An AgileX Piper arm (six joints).
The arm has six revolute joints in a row. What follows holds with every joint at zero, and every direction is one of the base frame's. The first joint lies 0.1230 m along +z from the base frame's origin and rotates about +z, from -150.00 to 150.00 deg. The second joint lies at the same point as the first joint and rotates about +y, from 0.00 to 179.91 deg. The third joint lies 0.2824 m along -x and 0.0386 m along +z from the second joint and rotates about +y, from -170.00 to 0.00 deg. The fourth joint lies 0.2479 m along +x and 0.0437 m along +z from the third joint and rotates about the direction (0.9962, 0, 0.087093), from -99.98 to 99.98 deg. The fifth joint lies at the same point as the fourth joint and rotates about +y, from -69.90 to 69.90 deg. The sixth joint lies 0.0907 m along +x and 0.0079 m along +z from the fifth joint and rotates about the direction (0.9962, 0, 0.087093), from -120.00 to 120.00 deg. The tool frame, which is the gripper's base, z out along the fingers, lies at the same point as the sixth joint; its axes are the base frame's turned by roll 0.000, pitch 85.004 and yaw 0.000 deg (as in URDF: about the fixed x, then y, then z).
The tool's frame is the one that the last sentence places.
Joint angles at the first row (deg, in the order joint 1, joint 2, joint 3, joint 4, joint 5, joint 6):
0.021, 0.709, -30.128, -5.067, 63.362, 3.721
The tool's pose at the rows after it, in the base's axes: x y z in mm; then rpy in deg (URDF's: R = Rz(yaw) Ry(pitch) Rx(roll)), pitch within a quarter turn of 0, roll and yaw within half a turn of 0:
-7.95, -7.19, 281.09, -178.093, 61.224, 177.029
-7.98, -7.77, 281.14, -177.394, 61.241, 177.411
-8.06, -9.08, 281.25, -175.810, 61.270, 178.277
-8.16, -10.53, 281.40, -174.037, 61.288, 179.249
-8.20, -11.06, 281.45, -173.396, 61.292, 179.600
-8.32, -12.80, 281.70, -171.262, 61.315, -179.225
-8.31, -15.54, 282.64, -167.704, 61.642, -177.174
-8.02, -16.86, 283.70, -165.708, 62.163, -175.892
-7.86, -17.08, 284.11, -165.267, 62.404, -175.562
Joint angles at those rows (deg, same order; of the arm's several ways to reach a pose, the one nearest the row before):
0.019, 0.709, -30.126, -5.066, 63.360, 3.720
0.021, 0.710, -30.128, -5.476, 63.360, 3.721
0.023, 0.709, -30.128, -6.403, 63.362, 3.724
0.020, 0.710, -30.129, -7.431, 63.362, 3.720
0.022, 0.708, -30.127, -7.807, 63.362, 3.722
0.024, 0.709, -30.127, -9.048, 63.334, 3.723
0.021, 0.707, -30.127, -11.045, 62.951, 3.721
0.019, 0.709, -30.128, -12.062, 62.361, 3.719
0.020, 0.708, -30.128, -12.251, 62.101, 3.720

